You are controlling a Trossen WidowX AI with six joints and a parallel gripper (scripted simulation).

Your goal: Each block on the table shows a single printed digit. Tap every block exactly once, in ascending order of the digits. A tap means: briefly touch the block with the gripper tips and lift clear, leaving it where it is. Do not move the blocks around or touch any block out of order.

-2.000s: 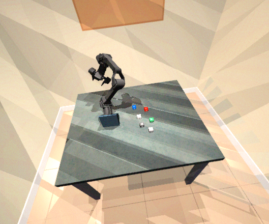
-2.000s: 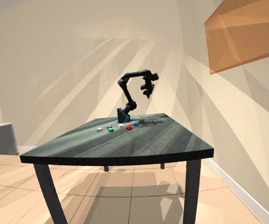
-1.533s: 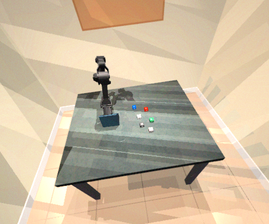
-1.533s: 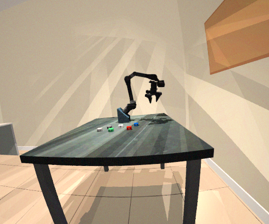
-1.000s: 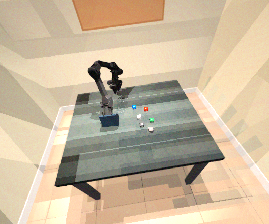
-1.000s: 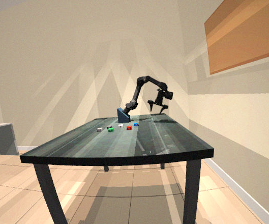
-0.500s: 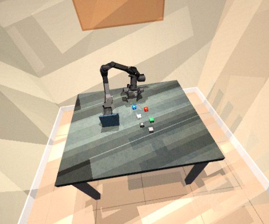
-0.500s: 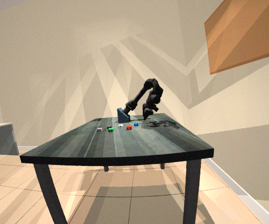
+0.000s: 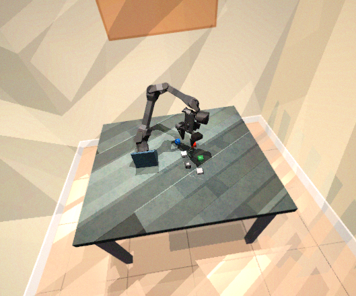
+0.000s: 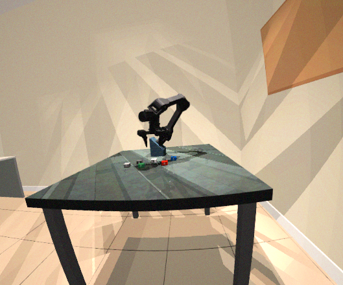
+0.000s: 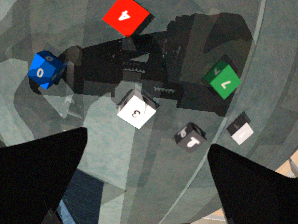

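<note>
The blue block lies 11 cm to the left of my gripper tip, 9 cm below it and 6 cm behind it. The rest, counted from my gripper tip: red block (9 cm below, 7 cm to the left, 4 cm ahead); then white block (9 cm below, 3 cm behind, 1 cm to the right); then green block (9 cm below, 7 cm ahead, 6 cm to the right).
</note>
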